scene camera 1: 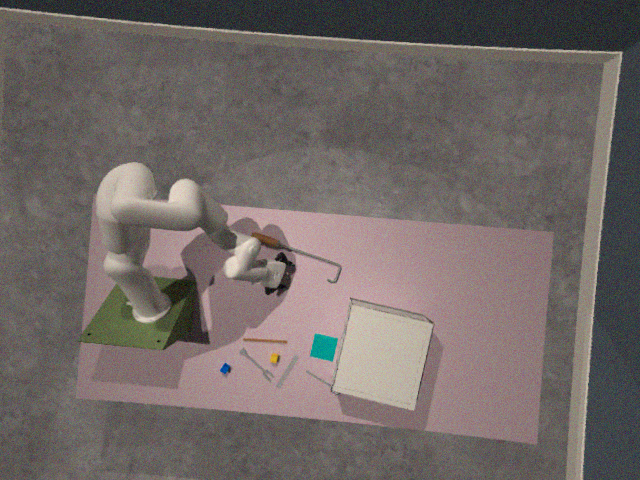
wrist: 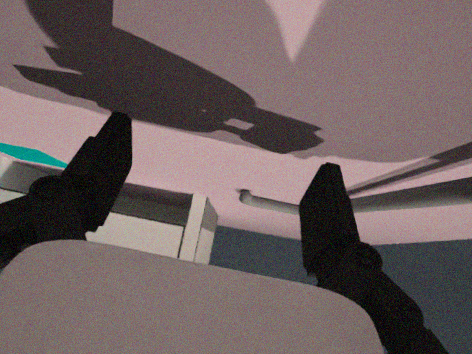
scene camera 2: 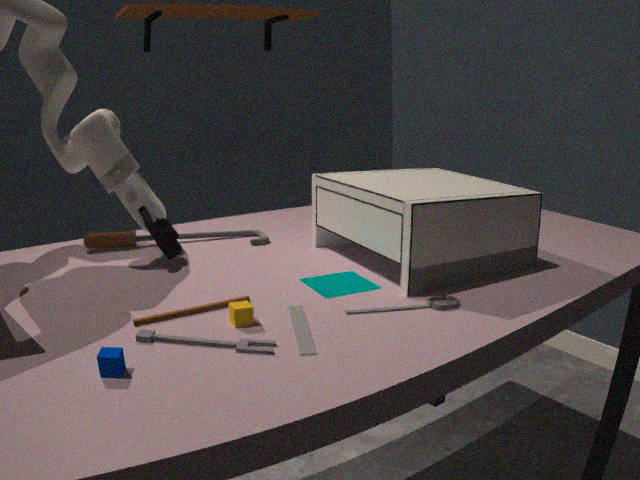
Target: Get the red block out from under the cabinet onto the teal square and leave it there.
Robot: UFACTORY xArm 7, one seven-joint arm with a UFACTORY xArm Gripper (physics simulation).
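Frame: origin at the arm's base, x ahead, y left, z up, level; centimetres.
Seen in the pictures: gripper, fingertip midpoint: (scene camera 1: pixel 288 275) (wrist: pixel 223 162) (scene camera 2: pixel 174 247); arm's base, link origin: (scene camera 1: pixel 152 307).
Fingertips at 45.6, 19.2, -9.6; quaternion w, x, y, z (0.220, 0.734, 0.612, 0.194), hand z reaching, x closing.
Observation:
Offsets run from my fingertips to a thing's top centre, as dx, dy, dz. "spot": to the spot under its first point.
The red block does not show in any view. The white cabinet {+39.5, -20.9, +11.8} (scene camera 1: pixel 385 356) (scene camera 2: pixel 429 183) (wrist: pixel 142 235) stands on the table with a dark low gap under its front panel. The teal square {spot: +19.2, -25.9, -1.7} (scene camera 1: pixel 324 347) (scene camera 2: pixel 340 284) (wrist: pixel 30 154) lies flat in front of that gap. My gripper (scene camera 1: pixel 282 277) (scene camera 2: pixel 175 256) (wrist: pixel 223 162) is open and empty, tilted, low above the table between the arm's base and the cabinet. A hooked metal rod (scene camera 1: pixel 312 255) (scene camera 2: pixel 222 234) (wrist: pixel 272 201) with a brown handle lies beside the gripper, apart from it, its hook end toward the cabinet side.
A brown stick {-4.5, -27.5, -1.0} (scene camera 1: pixel 265 340) (scene camera 2: pixel 191 311), yellow block {+0.4, -33.3, +0.8} (scene camera 1: pixel 274 358) (scene camera 2: pixel 241 314), forked tool {-6.2, -37.4, -0.9} (scene camera 1: pixel 255 363) (scene camera 2: pixel 196 341), blue block {-18.1, -40.9, +0.8} (scene camera 1: pixel 225 368) (scene camera 2: pixel 111 362) and flat grey strip {+6.3, -38.1, -1.6} (scene camera 1: pixel 287 370) (scene camera 2: pixel 302 330) lie nearby. A ring-ended rod {+21.2, -39.2, -0.9} (scene camera 1: pixel 318 378) (scene camera 2: pixel 387 309) lies by the cabinet's corner.

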